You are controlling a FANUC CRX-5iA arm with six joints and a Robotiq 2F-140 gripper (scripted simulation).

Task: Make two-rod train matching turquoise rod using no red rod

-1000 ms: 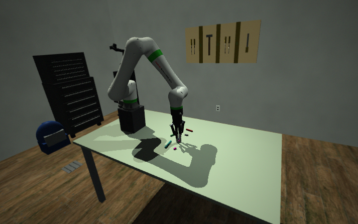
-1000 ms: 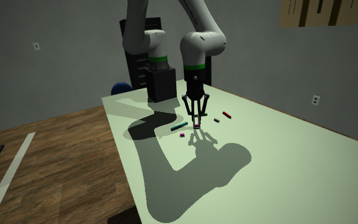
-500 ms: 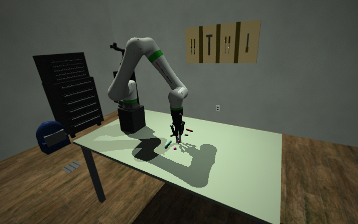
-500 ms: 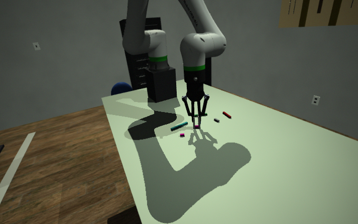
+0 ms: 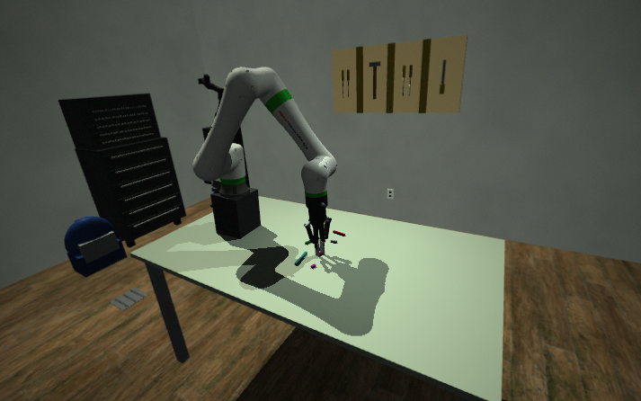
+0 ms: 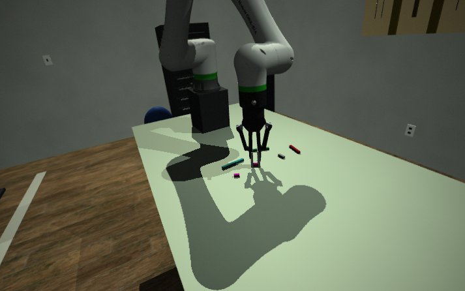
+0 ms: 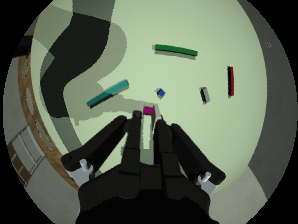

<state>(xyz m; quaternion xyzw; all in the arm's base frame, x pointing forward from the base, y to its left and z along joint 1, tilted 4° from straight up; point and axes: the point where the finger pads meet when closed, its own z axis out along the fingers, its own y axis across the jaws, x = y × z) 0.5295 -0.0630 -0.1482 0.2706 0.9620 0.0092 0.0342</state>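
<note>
The blue rod lies 40 mm to the left of my hand, 30 mm below it and 20 mm behind it. Also, from my hand: green rod: 90 mm to the left, 90 mm behind, 30 mm below; then grey rod: 120 mm to the left, 30 mm below, 10 mm ahead; then turquoise rod: 60 mm to the right, 60 mm behind, 30 mm below.
</note>
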